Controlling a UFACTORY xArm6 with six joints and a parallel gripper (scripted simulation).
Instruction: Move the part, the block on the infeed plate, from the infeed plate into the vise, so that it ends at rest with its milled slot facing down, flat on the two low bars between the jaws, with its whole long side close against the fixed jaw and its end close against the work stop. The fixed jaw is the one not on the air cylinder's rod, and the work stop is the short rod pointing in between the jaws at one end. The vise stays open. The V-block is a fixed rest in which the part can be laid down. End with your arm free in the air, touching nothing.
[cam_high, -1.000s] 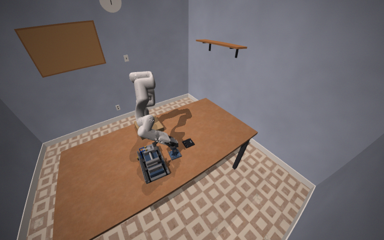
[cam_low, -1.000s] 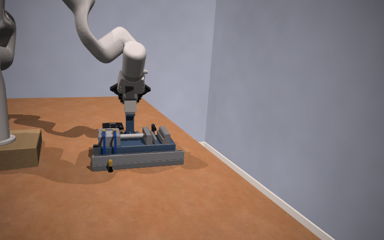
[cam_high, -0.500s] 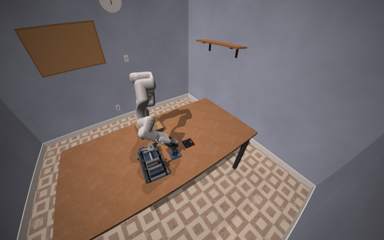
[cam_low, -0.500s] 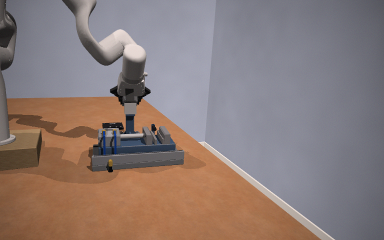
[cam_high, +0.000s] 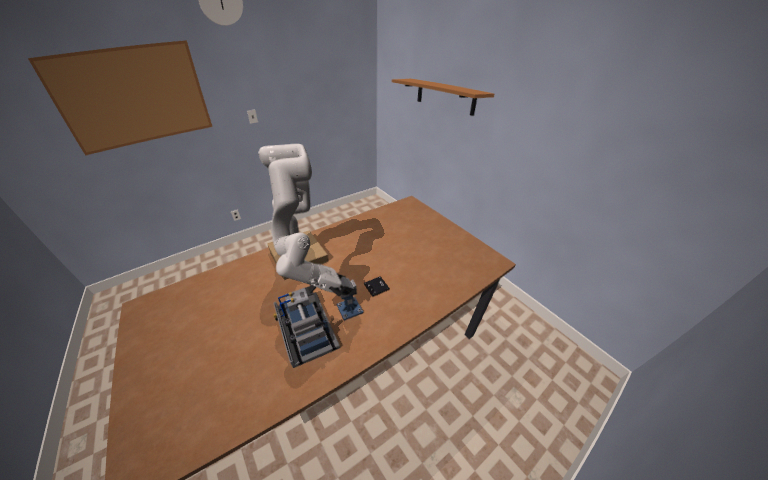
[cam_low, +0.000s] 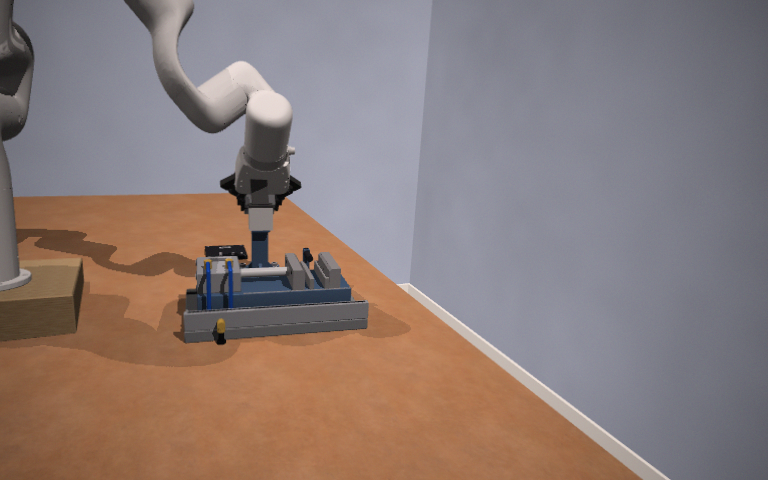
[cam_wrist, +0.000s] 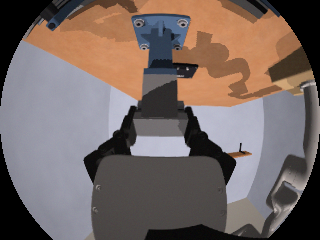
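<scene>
Right now the part is 1 cm below my hand. Round my hand: white cylinder rod: 18 cm to the right, 9 cm below, 3 cm behind; then post: 11 cm below, 1 cm to the left; then black work stop: 15 cm to the right, 8 cm below, 6 cm ahead.
</scene>
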